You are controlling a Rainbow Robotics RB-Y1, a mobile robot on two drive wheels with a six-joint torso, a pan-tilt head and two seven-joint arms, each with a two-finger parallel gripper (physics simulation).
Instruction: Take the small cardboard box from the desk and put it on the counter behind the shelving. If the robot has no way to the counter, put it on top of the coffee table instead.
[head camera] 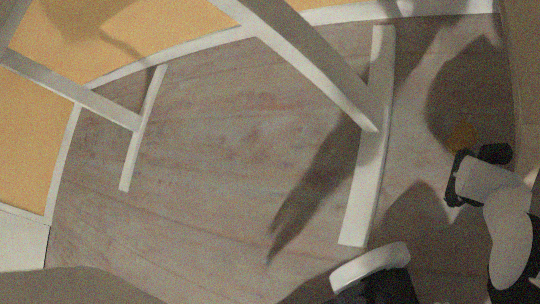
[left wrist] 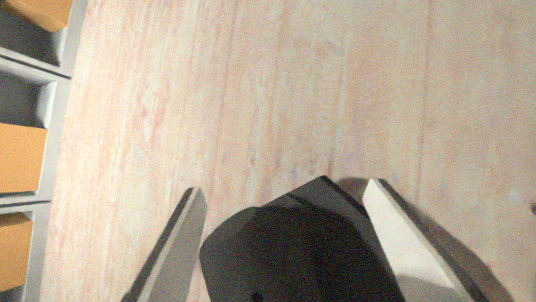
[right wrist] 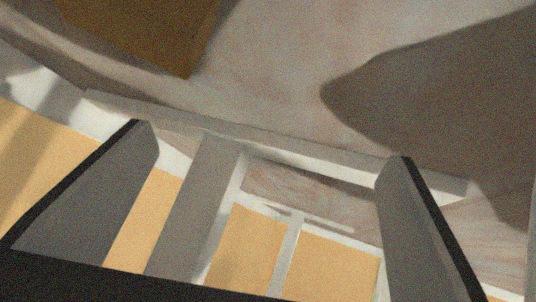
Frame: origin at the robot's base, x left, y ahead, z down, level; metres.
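Seen in the pictures: left gripper, fingertip midpoint: (left wrist: 284, 193); right gripper, fingertip midpoint: (right wrist: 266, 153).
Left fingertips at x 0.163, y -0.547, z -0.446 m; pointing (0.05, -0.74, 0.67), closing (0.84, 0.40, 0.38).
A point is followed by its place in that frame.
A small brown box (head camera: 462, 137) @(x 0.443, y 0.354, z -0.052 m) (right wrist: 150, 32) @(x 0.428, y 0.337, z -0.052 m) lies in shadow on the wooden floor. In the head view it is beside my right gripper; in the right wrist view it is cut by the top edge, beyond the fingers. Whether it is the task's cardboard box I cannot tell. My right gripper (right wrist: 266, 153) @(x 0.354, y 0.278, z -0.105 m) is open and empty. My left gripper (left wrist: 284, 193) @(x 0.163, y -0.547, z -0.446 m) is open and empty above the wooden floor, with a dark part of it between the fingers in the view. The desk top, the counter and the coffee table cannot be made out.
White beams end in a long floor foot (head camera: 361, 200) and a thinner foot (head camera: 132, 160) in the head view. A white skirting strip (head camera: 200, 46) @(x 1.517, y -0.355, z -0.030 m) runs below a yellow-orange wall (head camera: 165, 25) @(x 1.547, y -0.373, z -0.254 m). Grey shelving (left wrist: 59, 130) @(x -1.376, y -1.714, z -0.023 m) with orange boxes (left wrist: 20, 157) @(x -1.519, y -1.551, z -0.181 m) stands at the left wrist view's left edge.
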